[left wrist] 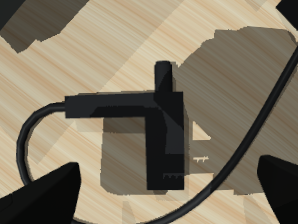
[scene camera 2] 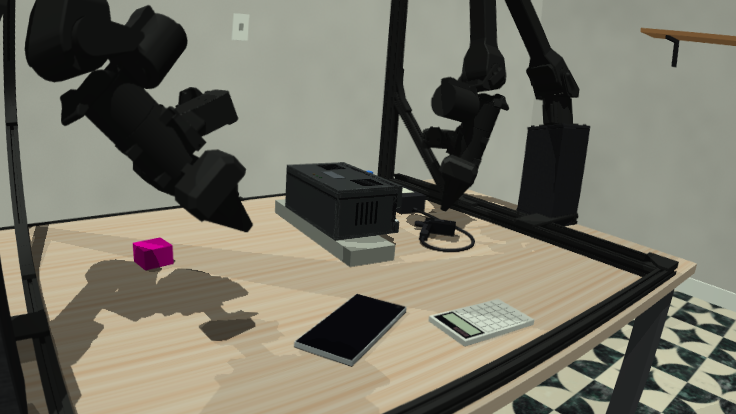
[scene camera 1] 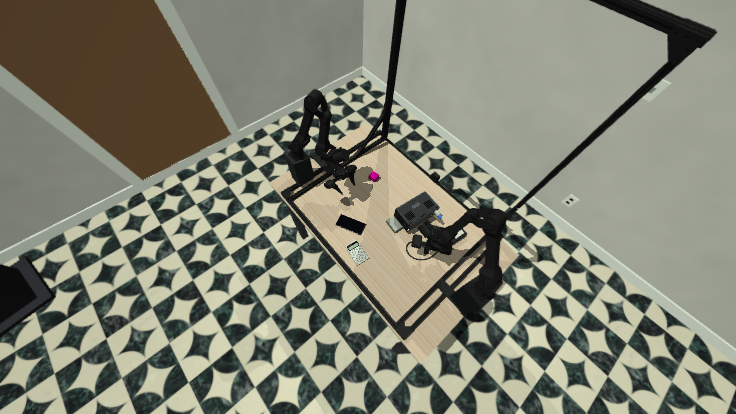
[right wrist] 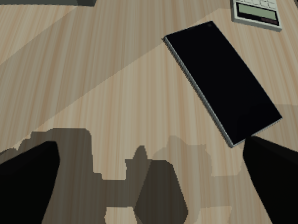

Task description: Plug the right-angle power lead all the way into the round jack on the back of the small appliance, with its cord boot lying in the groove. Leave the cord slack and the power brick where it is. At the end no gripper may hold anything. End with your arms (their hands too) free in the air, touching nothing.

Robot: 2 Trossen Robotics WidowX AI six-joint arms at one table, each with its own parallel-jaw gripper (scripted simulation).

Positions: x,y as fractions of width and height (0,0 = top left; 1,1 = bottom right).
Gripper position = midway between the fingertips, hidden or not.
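Scene camera 2: the left gripper (scene camera 2: 0.61,0.50), the right gripper (scene camera 2: 0.31,0.53), a black phone (scene camera 2: 0.47,0.81) and a white calculator (scene camera 2: 0.64,0.79). Right wrist view: the right gripper (right wrist: 0.52,0.67) and the black phone (right wrist: 0.81,0.48). Left wrist view: the left gripper (left wrist: 0.58,0.76). The black phone is out of frame in the left wrist view. The white calculator is out of frame in the left wrist view.
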